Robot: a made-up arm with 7 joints.
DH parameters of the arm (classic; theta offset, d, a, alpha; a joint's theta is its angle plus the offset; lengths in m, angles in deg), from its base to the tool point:
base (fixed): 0 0.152 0 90
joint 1: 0 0.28 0.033 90
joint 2: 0 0.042 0.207 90
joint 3: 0 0.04 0.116 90
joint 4: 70.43 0 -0.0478 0
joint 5: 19.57 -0.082 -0.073 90
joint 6: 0 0.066 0.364 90
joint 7: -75.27 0 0.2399 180
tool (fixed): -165.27 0.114 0 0
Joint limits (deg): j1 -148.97..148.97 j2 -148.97..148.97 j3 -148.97..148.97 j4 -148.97..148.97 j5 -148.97..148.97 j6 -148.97..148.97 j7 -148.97..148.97
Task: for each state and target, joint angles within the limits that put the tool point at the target. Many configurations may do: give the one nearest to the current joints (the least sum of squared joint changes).
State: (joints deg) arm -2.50 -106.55 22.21 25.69 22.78 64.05 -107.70
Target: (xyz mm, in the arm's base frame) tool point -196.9 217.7 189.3
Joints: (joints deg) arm -12.67 -111.50 9.37 29.67 21.89 71.72 -128.13
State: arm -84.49 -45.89 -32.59 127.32 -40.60 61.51 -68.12
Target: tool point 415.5 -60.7 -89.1
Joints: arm -62.34 -35.81 -30.86 130.91 -33.24 85.57 -53.20
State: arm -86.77 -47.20 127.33 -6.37 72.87 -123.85 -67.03
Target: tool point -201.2 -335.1 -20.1
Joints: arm -63.62 -57.74 82.06 -1.59 75.90 -134.54 -81.71
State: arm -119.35 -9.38 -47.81 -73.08 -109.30 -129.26 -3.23
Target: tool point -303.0 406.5 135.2
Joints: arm -126.78 -39.60 -44.68 -62.96 -98.62 -148.97 -6.34
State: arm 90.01 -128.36 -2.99 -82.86 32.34 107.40 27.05
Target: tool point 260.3 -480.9 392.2
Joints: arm 83.09 -122.72 -32.06 -90.18 20.82 148.97 39.78
